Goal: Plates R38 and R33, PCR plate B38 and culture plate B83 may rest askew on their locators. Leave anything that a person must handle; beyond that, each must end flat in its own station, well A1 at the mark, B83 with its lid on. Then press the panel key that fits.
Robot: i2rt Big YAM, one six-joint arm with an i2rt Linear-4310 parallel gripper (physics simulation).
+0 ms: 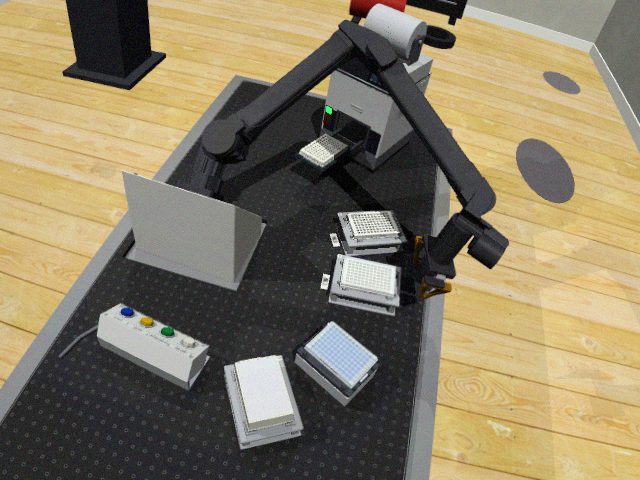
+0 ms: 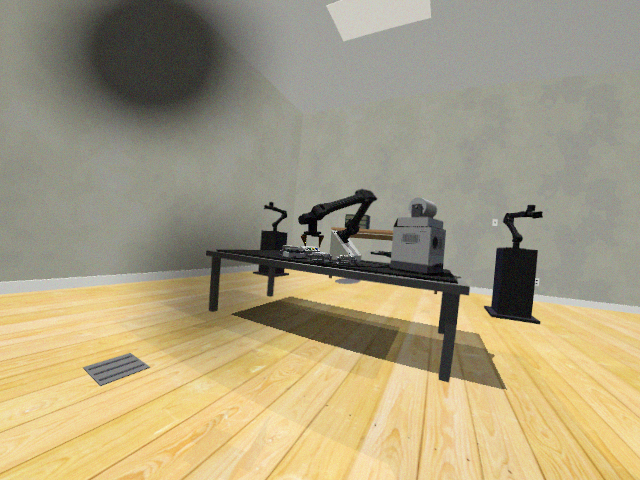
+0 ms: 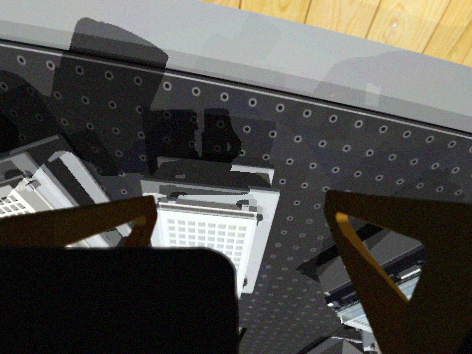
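Observation:
A pale many-welled plate [image 1: 368, 275] [image 3: 205, 232] sits on the nearer right station; another [image 1: 373, 223] [image 3: 12, 204] sits on the station behind it. A pale-blue welled plate [image 1: 341, 353] [image 3: 350, 312] lies on a dark-topped station. A white covered plate [image 1: 264, 390] lies on the front station. A pale welled plate [image 1: 324, 149] is on the instrument's tray. Plate names and A1 marks cannot be read, and slight tilts are hard to judge. The key panel [image 1: 147, 357] has blue, yellow, green and white keys. My gripper [image 1: 419, 274] [image 2: 312, 244] [image 3: 239, 203] is open and empty, above the table's right side beside the nearer pale plate.
The grey instrument [image 1: 359, 95] [image 2: 417, 242] stands at the far end with a green light. An upright grey screen [image 1: 180, 227] stands left of the stations. Small tags [image 1: 334, 239] lie beside the right stations. The table's grey edge [image 1: 424, 392] [image 3: 200, 55] runs along the right.

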